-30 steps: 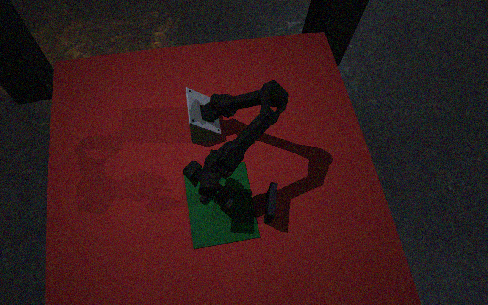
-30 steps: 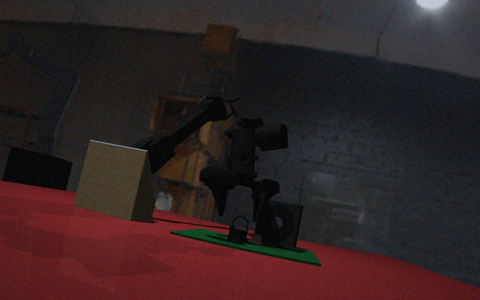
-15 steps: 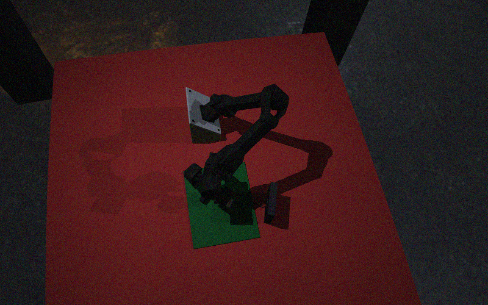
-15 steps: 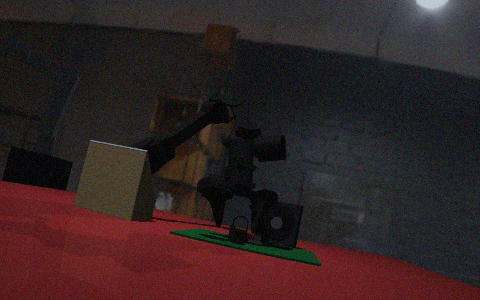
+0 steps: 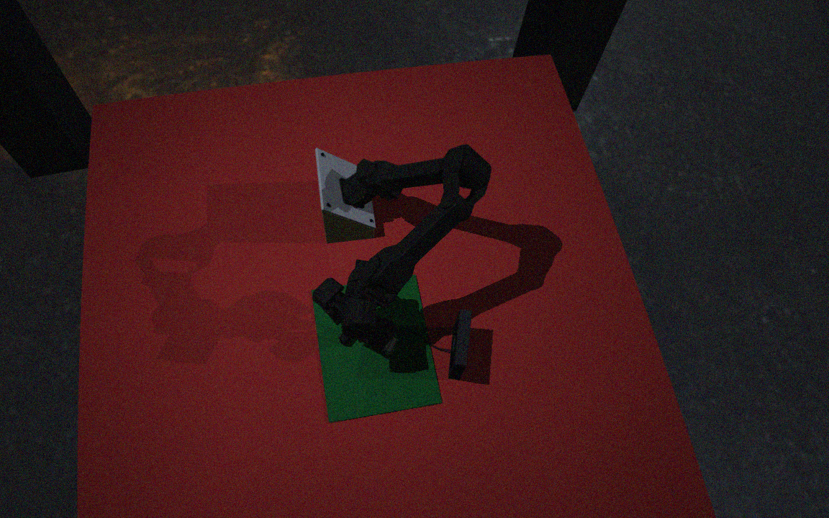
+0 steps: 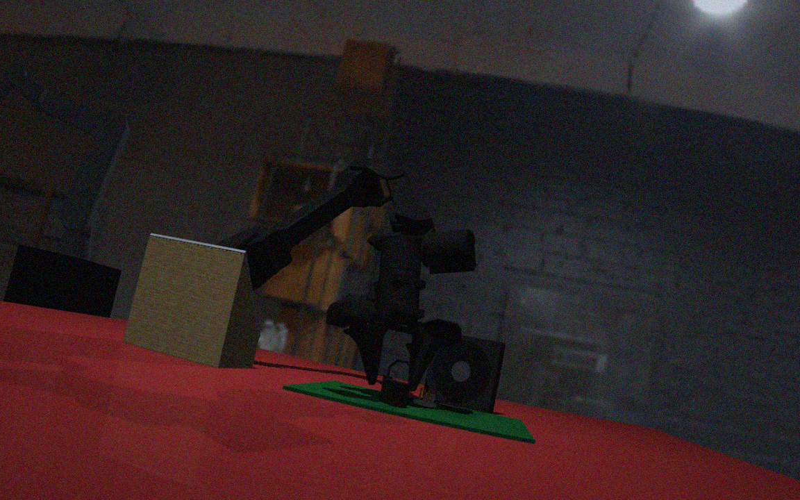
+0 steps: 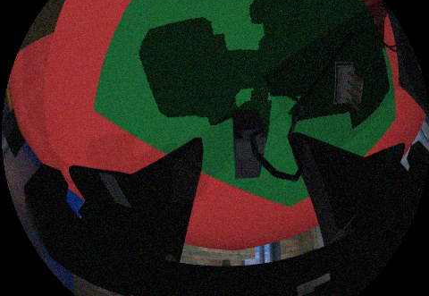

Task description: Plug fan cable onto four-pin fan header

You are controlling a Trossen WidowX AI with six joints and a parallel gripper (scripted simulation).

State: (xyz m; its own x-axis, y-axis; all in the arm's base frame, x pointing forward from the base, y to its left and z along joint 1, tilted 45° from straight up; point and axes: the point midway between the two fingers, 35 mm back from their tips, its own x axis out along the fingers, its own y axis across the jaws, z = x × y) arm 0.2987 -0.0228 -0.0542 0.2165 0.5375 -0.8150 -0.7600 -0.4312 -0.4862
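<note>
The green board lies 50 mm to the left of my gripper tip, 40 mm below it and 30 mm ahead of it. The rest, counted from my gripper tip: black plug: 10 mm to the right; then four-pin header: 80 mm to the left, 40 mm ahead, 20 mm below; then black fan: 210 mm to the left, 80 mm ahead, 30 mm above.
</note>
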